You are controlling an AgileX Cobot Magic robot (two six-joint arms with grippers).
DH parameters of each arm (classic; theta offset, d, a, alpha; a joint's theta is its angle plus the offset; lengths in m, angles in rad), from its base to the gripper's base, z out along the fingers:
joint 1: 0 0.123 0 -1.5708
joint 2: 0.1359 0 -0.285 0
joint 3: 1.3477 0 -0.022 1.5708
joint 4: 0 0.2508 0 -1.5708
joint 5: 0 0 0.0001 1.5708
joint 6: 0 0.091 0 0
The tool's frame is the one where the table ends.
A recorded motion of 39 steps. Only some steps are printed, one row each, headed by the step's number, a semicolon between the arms.
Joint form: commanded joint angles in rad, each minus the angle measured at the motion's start. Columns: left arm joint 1, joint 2, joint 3, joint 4, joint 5, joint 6; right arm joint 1, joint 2, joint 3, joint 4, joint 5, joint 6.
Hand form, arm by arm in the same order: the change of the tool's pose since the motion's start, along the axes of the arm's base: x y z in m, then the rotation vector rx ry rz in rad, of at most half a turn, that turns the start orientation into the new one. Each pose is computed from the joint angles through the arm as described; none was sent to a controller.
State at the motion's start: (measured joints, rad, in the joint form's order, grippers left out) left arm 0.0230 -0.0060 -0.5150 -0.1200 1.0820 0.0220; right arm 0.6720 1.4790 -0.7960 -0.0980 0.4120 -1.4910
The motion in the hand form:
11: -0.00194 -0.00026 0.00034 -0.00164 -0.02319 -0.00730; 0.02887 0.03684 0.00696 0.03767 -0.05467 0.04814
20: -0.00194 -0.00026 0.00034 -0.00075 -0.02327 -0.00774; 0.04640 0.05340 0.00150 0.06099 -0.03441 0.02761
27: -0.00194 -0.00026 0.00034 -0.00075 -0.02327 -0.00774; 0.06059 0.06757 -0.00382 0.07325 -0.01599 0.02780
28: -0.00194 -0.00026 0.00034 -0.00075 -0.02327 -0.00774; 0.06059 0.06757 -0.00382 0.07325 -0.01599 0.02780
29: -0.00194 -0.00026 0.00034 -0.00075 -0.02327 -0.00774; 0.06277 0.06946 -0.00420 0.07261 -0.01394 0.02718
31: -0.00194 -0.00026 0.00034 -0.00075 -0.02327 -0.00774; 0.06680 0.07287 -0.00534 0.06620 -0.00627 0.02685
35: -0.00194 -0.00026 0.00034 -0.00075 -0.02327 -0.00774; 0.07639 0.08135 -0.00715 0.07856 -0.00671 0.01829
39: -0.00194 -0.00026 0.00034 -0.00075 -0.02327 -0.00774; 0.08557 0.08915 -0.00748 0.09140 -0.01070 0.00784
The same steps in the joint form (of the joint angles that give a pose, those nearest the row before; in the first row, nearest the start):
11: -0.0050 -0.0150 0.0010 -0.0040 -0.0090 0.0020; 0.0320 0.1290 -0.1630 0.0040 -0.0330 -0.0190
20: -0.0050 -0.0150 0.0010 -0.0040 -0.0090 0.0030; 0.0320 0.2160 -0.2500 0.0420 -0.0320 -0.0200
27: -0.0050 -0.0150 0.0010 -0.0040 -0.0090 0.0030; 0.0320 0.2890 -0.3280 0.0900 -0.0210 -0.0530
28: -0.0050 -0.0150 0.0010 -0.0040 -0.0090 0.0030; 0.0320 0.2890 -0.3280 0.0900 -0.0210 -0.0530
29: -0.0050 -0.0150 0.0010 -0.0040 -0.0090 0.0030; 0.0320 0.2990 -0.3410 0.0910 -0.0160 -0.0530
31: -0.0050 -0.0150 0.0010 -0.0040 -0.0090 0.0030; 0.0320 0.3190 -0.3670 0.0910 0.0000 -0.0530
35: -0.0050 -0.0150 0.0010 -0.0040 -0.0090 0.0030; 0.0320 0.3610 -0.4190 0.0980 0.0020 -0.0470
39: -0.0050 -0.0150 0.0010 -0.0040 -0.0090 0.0030; 0.0320 0.3980 -0.4710 0.0980 0.0060 -0.0340

